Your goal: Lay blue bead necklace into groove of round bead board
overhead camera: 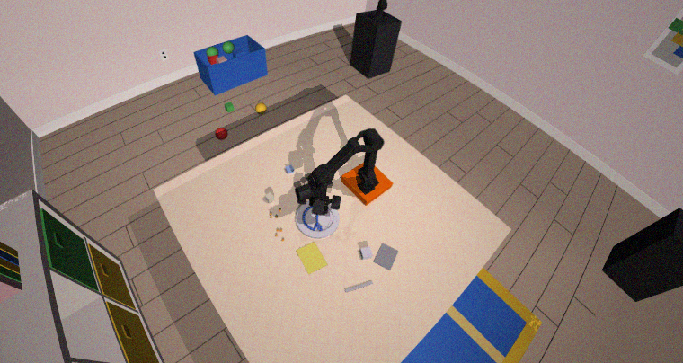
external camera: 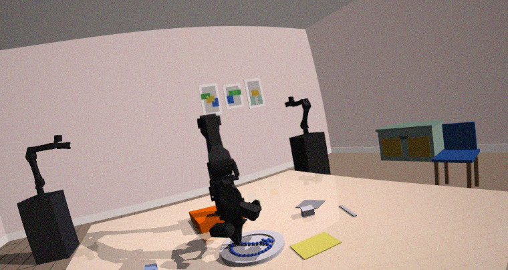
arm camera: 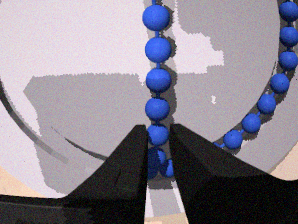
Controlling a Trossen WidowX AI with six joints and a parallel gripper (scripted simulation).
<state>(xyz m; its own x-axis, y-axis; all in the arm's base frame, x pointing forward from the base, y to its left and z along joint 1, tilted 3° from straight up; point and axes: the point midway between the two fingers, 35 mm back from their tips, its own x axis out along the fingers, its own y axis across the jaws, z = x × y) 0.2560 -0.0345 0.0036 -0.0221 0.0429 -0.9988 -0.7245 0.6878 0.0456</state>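
My gripper tip is now 3 cm short of the round bead board, 3 cm to the right of it and 1 cm above it. The rest, counted from my gripper tip: yellow sheet: 15 cm ahead, 17 cm to the left, 1 cm below; pale cube: 16 cm ahead, 18 cm to the right; blue cube: 1 cm behind, 28 cm to the right, 1 cm below.
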